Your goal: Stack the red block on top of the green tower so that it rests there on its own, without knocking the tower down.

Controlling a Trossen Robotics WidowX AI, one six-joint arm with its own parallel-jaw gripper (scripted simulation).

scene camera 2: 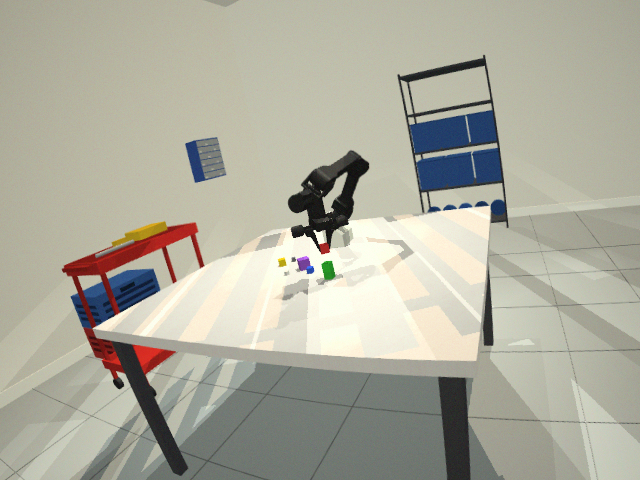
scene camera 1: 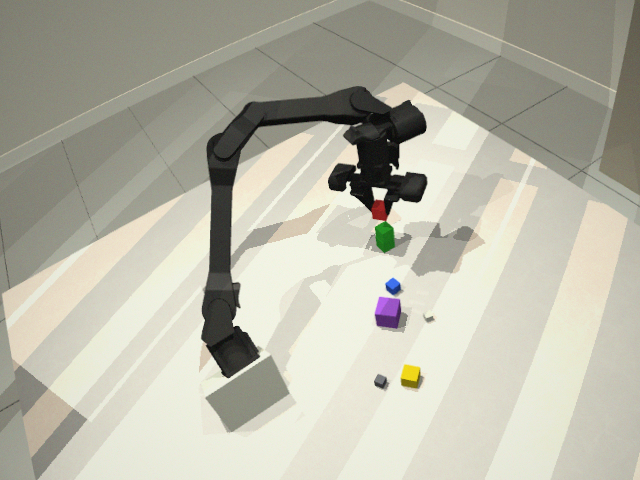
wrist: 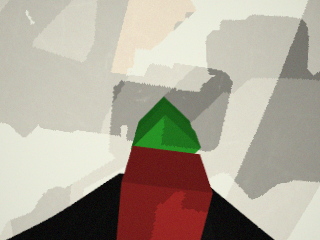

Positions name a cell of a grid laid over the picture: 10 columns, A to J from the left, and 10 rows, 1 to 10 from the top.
Labels:
My gripper shows in scene camera 2 (F6), in scene camera 1 (F5) and in the wrist view (F8).

